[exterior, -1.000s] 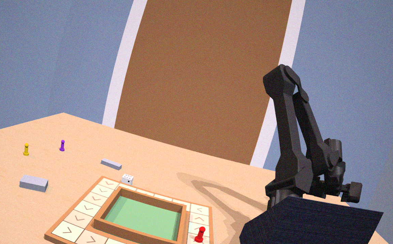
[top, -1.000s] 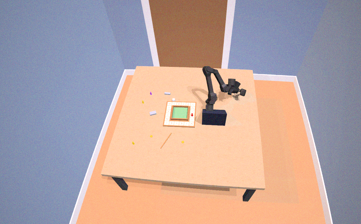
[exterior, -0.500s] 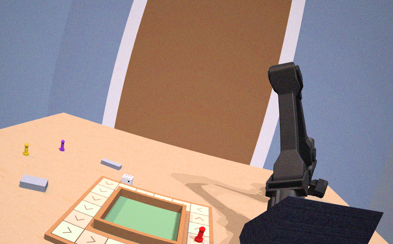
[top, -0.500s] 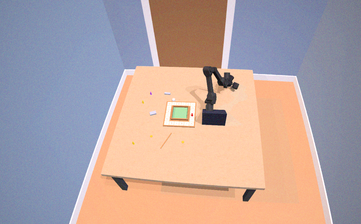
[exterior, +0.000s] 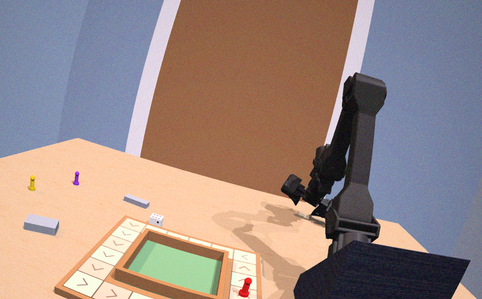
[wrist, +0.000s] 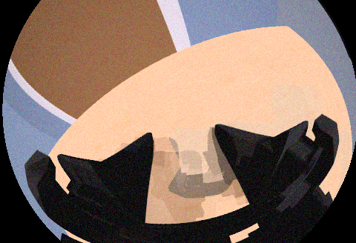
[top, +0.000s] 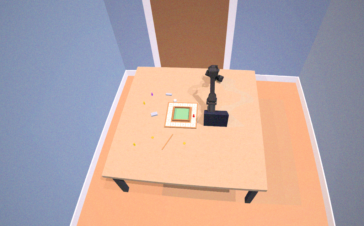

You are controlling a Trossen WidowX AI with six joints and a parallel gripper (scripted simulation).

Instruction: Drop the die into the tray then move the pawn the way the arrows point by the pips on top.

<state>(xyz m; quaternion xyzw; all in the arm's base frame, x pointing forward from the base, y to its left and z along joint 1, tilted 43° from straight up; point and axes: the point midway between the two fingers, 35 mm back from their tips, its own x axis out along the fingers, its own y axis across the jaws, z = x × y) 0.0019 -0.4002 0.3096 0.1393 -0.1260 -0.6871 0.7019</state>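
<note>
My gripper tip is 360 mm short of the white die and 380 mm to the right of it. Also, from my gripper tip: red pawn: 160 mm ahead, 550 mm to the left, 20 mm above; purple pawn: 600 mm ahead, 320 mm to the left; dice tray: 270 mm ahead, 540 mm to the left.
</note>
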